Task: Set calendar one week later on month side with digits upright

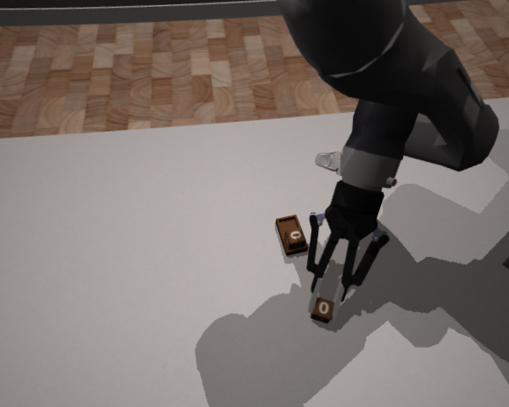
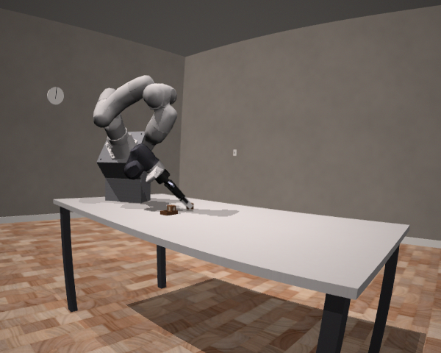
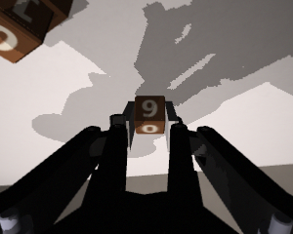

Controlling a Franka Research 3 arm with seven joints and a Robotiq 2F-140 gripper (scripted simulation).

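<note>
Right now the cube is 1 cm ahead of my hand, 2 cm to the left of it and 2 cm below it.
</note>
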